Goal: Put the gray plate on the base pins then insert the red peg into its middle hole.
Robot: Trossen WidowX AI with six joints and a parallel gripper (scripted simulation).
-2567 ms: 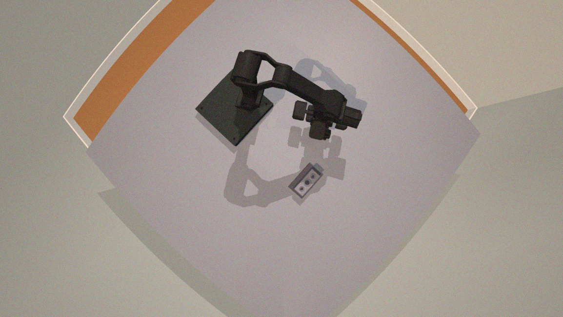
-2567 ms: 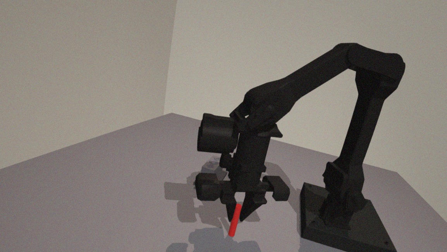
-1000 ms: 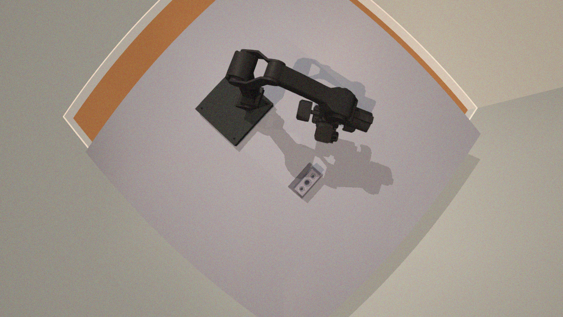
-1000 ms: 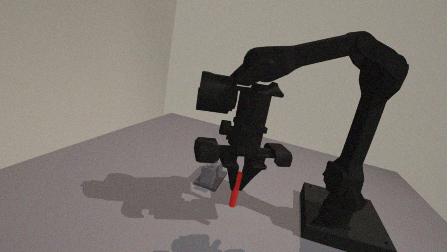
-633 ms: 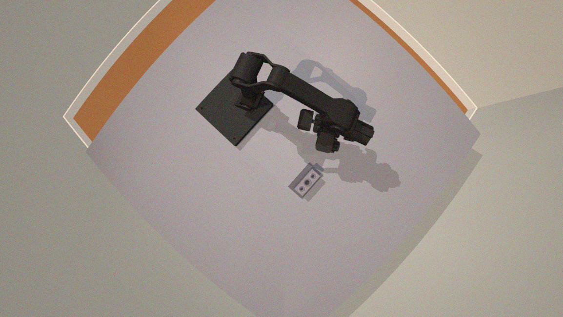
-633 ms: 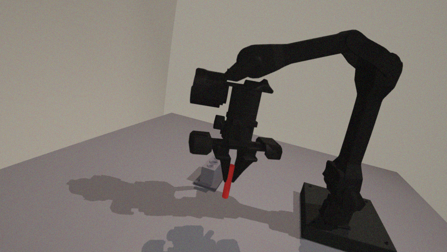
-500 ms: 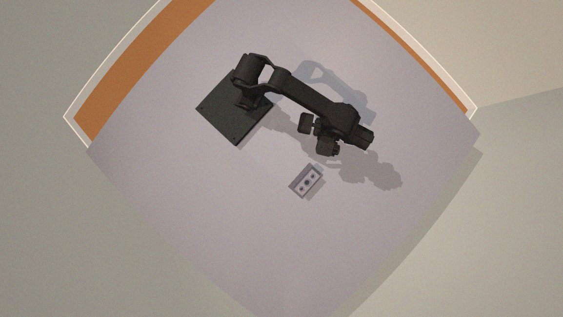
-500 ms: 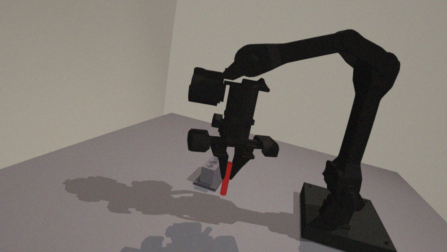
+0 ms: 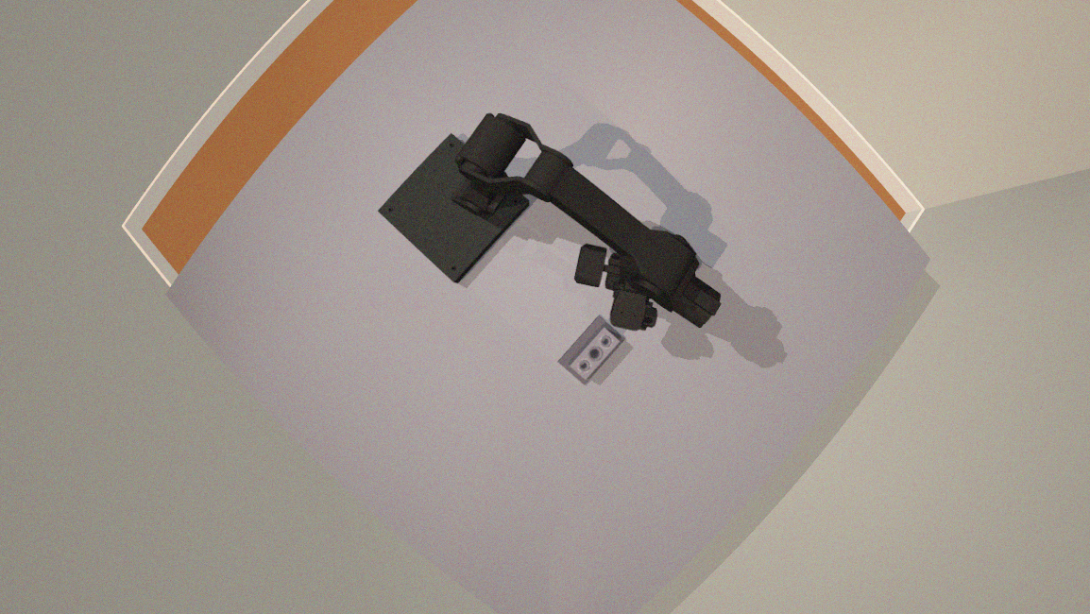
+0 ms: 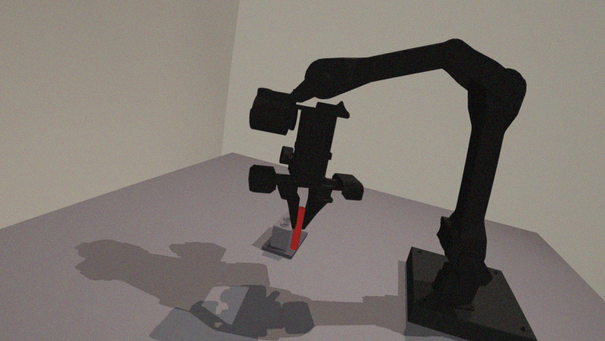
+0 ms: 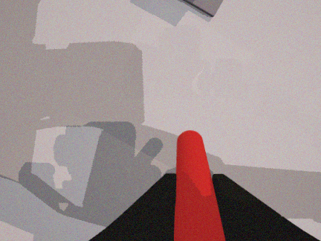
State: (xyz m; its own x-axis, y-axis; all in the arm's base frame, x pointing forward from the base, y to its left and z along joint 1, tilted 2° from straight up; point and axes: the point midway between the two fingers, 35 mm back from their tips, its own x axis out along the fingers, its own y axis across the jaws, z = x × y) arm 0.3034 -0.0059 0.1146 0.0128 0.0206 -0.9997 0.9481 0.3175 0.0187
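The gray plate lies 14 cm to the right of my gripper tip, 7 cm below it and 3 cm ahead of it. Round my gripper tip: base: 14 cm to the right, 11 cm below, 3 cm ahead; red peg: right at my gripper tip.
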